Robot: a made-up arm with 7 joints.
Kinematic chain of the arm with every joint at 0, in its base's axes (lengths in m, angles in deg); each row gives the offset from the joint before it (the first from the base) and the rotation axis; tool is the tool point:
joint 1: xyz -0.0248 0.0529 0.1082 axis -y
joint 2: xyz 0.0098 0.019 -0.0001 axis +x
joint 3: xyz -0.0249 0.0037 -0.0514 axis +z
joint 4: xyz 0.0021 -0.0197 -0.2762 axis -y
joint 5: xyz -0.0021 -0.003 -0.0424 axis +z
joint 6: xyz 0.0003 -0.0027 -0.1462 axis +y
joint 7: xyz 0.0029 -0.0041 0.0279 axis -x
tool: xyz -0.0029 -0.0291 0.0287
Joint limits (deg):
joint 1: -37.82..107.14
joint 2: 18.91..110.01
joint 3: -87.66..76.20
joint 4: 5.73..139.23
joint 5: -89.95..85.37
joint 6: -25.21..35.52
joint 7: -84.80..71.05
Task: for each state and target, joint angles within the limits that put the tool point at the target. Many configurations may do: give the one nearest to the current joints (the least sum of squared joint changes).
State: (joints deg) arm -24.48 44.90 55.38 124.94 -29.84 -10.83 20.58
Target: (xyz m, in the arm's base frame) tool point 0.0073 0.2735 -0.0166
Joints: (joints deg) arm -17.98 52.18 54.83 139.23 -18.74 17.47 24.88
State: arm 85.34 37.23 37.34 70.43 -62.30 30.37 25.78
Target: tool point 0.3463 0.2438 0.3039
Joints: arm 105.49 23.31 34.78 42.73 -71.63 35.52 7.85
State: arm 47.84 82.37 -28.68 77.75 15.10 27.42 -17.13
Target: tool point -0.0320 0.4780 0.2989
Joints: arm 47.68 110.01 18.76 44.92 14.78 35.52 -45.57
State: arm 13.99 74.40 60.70 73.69 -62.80 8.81 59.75
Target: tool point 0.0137 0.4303 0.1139
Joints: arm 13.12 70.39 75.26 82.52 -61.85 2.94 63.51
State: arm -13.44 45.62 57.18 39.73 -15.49 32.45 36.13
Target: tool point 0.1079 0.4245 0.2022
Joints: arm -19.78 96.16 58.54 59.99 -13.18 35.52 36.35
